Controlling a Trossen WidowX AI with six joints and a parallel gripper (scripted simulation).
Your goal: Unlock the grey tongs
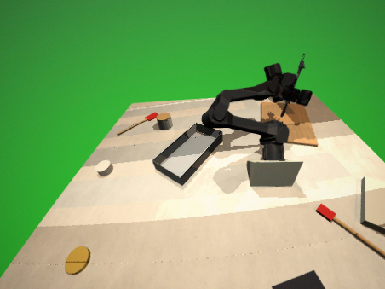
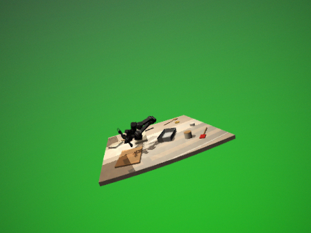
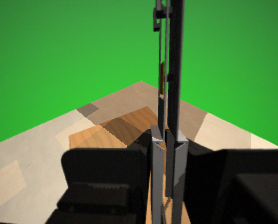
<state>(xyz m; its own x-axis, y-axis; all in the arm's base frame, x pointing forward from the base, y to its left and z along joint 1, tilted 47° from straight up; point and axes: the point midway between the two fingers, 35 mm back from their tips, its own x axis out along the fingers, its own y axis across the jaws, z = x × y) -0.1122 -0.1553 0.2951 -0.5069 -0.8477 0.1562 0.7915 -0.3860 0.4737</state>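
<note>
My gripper tip is now 14 cm above the wooden board and 1 cm short of it. From my gripper tip the other things lie so: white puck: 81 cm ahead, 44 cm to the left, 13 cm below; then roasting tin: 45 cm ahead, 29 cm to the left, 12 cm below; then red-headed spatula: 82 cm ahead, 14 cm below, 6 cm to the left.
</note>
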